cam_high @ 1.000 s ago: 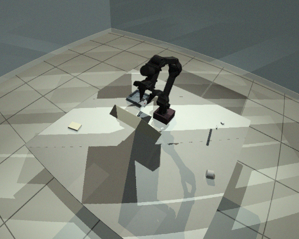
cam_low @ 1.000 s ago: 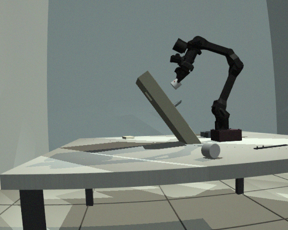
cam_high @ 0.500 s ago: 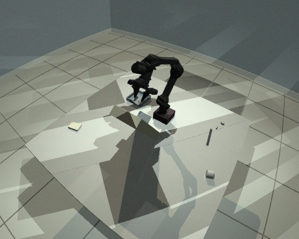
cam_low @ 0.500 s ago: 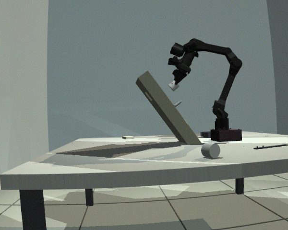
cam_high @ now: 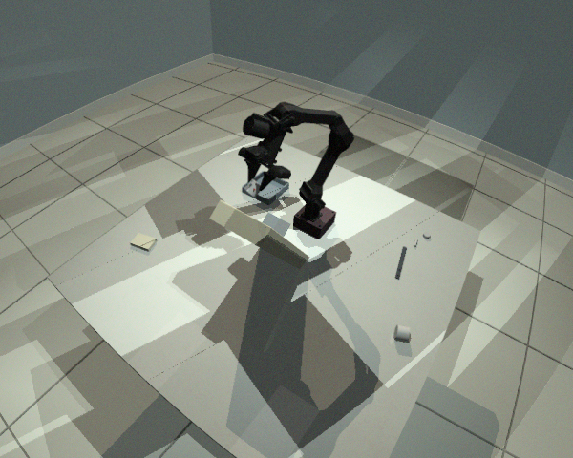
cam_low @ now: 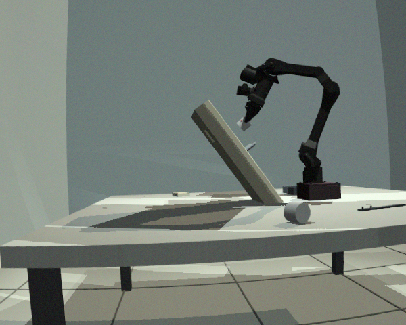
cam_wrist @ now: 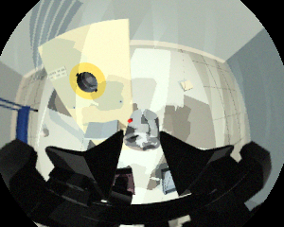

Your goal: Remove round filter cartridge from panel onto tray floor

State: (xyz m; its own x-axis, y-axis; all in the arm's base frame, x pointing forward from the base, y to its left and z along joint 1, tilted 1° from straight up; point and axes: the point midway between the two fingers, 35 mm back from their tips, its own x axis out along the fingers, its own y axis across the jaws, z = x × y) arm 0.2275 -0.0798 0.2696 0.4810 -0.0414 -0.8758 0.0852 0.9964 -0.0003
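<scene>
Right now my gripper tip is 29 cm past the tray, 29 cm above it and 20 cm to the left of it. Round my gripper tip: round filter cartridge right at my gripper tip; tan pad 36 cm to the right, 29 cm below, 27 cm ahead.
</scene>
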